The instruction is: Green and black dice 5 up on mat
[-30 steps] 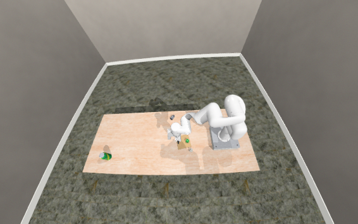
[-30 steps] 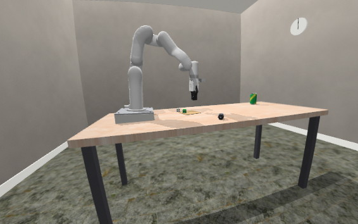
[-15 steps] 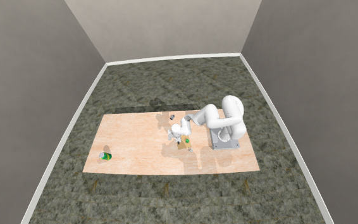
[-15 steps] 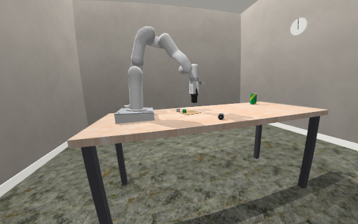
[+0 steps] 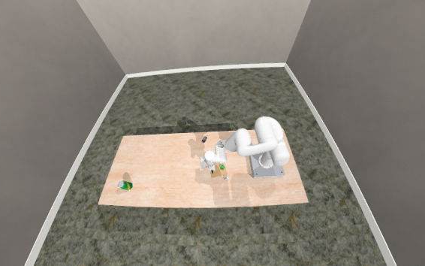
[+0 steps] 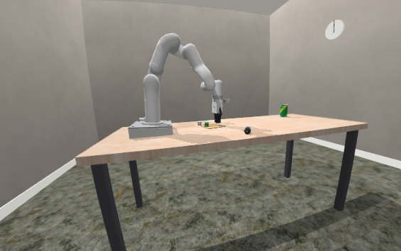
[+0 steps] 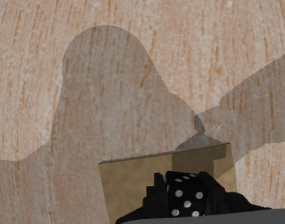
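My hand is 40 mm past the tan mat, 40 mm above it and 10 mm to the left of it. From my hand the other things lie so: white die: 130 mm behind, 70 mm to the left, 30 mm below; then green die: 90 mm behind, 30 mm below, 20 mm to the right; then black die: 10 mm below.
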